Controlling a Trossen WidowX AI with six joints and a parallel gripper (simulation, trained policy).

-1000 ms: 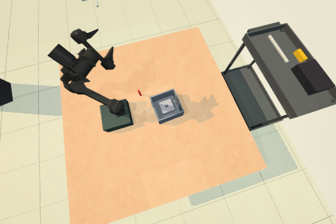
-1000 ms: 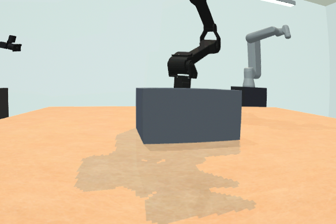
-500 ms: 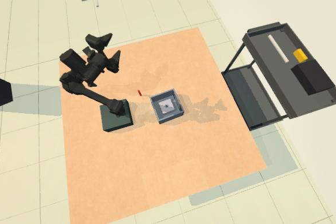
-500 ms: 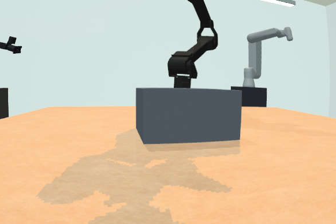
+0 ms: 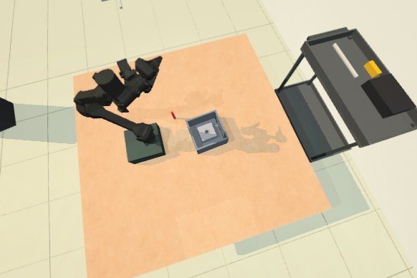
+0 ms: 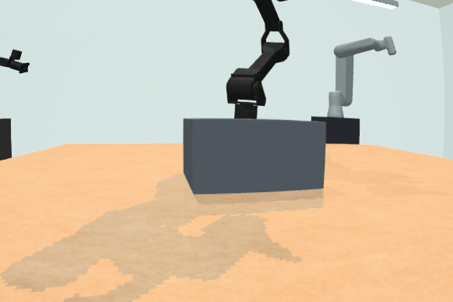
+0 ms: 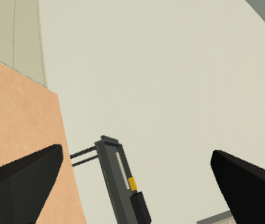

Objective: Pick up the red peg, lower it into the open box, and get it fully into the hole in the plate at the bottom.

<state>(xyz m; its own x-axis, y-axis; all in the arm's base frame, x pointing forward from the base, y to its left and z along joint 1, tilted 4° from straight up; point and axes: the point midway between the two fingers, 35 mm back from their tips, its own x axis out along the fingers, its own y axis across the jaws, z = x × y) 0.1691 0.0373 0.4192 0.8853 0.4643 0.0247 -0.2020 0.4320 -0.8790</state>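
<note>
Right now my gripper tip is 40 mm past the red peg, 20 mm to the right of it and 440 mm above it. Round my gripper tip: grey box (100 mm ahead, 170 mm to the right, 450 mm below); light plate (100 mm ahead, 170 mm to the right, 430 mm below).
</note>
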